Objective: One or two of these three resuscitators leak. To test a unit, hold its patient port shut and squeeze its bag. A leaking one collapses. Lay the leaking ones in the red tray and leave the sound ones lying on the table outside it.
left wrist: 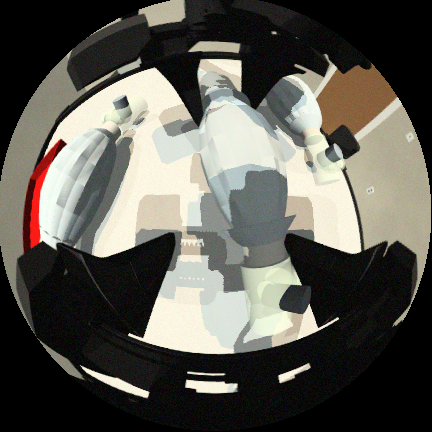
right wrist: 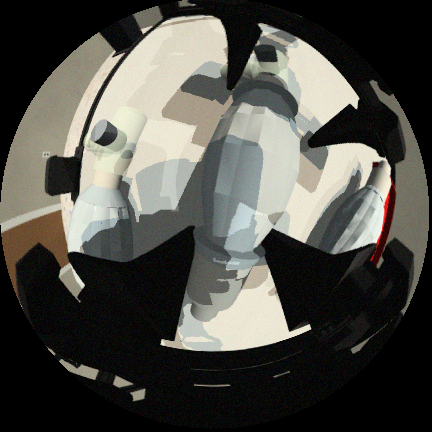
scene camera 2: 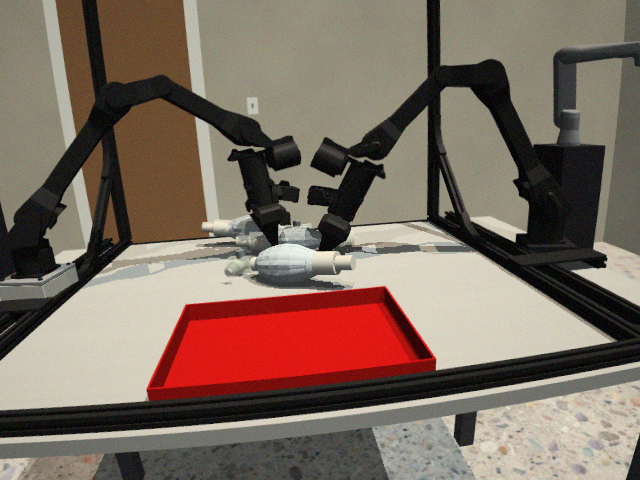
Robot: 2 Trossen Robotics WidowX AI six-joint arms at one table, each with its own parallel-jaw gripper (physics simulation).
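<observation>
The middle resuscitator lies between my grippers, its bag round and full. My right gripper is shut on its tail end. My left gripper is open, its fingers apart around the neck by the pale patient valve. The front resuscitator lies on the table just behind the red tray; its bag is round. The back resuscitator lies farthest from the tray, partly hidden by my right gripper. The tray holds no resuscitator.
Black frame rails edge the table, with upright posts at its back corners. The two wrists stand close together above the middle resuscitator. A dark pedestal with a grey arm stands at the picture's right.
</observation>
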